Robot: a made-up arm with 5 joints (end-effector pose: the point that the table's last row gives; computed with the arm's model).
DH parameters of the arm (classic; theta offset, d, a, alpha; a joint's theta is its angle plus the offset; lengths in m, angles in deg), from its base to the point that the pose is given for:
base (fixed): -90 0.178 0 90
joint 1: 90 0.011 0.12 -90
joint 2: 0 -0.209 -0.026 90
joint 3: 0 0.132 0.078 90
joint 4: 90 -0.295 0.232 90
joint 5: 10.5 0 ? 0
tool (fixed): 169.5 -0.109 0 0
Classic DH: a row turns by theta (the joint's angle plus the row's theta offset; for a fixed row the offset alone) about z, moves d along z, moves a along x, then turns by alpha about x.
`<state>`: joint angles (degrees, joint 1 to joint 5).
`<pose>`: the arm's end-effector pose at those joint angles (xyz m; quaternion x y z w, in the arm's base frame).
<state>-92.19 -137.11 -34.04 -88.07 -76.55</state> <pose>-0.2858 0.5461 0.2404 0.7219 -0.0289 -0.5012 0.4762</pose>
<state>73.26 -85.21 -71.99 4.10 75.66</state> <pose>0.0352 -0.3023 0.2693 -0.1282 -0.1895 0.9569 0.1791</pose>
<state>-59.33 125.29 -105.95 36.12 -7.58</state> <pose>0.5664 -0.2820 0.3978 0.2735 0.7770 -0.4948 0.2767</pose>
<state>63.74 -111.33 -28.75 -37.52 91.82</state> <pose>0.0730 -0.3005 0.3419 -0.5093 -0.0028 0.8528 0.1157</pose>
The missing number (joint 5, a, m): 0.3346
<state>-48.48 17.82 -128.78 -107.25 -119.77</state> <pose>-0.1071 -0.8647 -0.0824 0.2570 0.6210 0.4396 0.5958</pose>
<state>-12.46 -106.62 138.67 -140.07 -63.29</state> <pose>0.6486 -0.4297 0.5477 -0.3690 -0.4456 0.7991 0.1634</pose>
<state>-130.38 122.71 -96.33 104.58 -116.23</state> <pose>0.4812 0.3169 0.1247 -0.3139 0.7517 -0.5659 0.1271</pose>
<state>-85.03 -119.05 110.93 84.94 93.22</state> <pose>-0.0210 -0.0959 -0.0911 -0.6319 0.3111 -0.0561 0.7077</pose>
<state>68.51 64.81 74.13 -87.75 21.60</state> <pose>-0.1020 0.4830 -0.0503 0.4768 -0.6745 0.5589 0.0726</pose>
